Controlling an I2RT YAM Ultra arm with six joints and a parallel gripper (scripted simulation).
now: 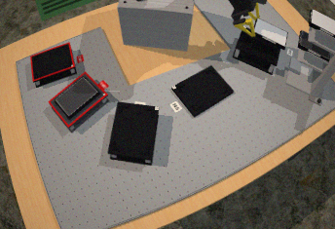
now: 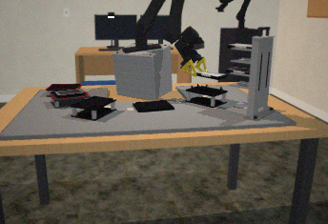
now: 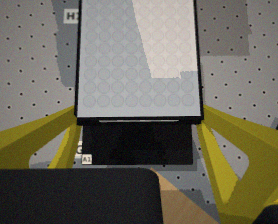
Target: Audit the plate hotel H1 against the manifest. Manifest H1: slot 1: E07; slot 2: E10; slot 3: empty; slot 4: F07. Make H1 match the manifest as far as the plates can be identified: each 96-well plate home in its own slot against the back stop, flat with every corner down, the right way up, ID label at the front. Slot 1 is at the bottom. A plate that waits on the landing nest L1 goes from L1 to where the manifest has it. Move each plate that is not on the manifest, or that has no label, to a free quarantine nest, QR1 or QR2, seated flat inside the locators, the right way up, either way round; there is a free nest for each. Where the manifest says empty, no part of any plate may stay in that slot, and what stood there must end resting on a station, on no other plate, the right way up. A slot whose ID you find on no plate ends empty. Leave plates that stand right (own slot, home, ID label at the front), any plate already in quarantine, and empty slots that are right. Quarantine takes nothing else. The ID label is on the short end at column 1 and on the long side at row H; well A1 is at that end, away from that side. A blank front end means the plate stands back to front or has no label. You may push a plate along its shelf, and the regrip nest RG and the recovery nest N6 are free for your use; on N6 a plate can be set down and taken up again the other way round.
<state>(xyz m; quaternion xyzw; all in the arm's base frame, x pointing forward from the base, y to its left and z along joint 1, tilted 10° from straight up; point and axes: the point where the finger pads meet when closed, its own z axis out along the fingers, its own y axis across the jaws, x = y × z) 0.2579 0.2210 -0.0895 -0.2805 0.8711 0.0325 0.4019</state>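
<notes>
My hand is 5 cm short of the pale grey 96-well plate and 3 cm to the right of it. Round my hand: A1 mark 7 cm below, 6 cm behind, 3 cm to the left; then black regrip nest RG 8 cm below, 3 cm ahead, 2 cm to the left; then RG tag 13 cm below, 7 cm behind, 6 cm to the left.
</notes>
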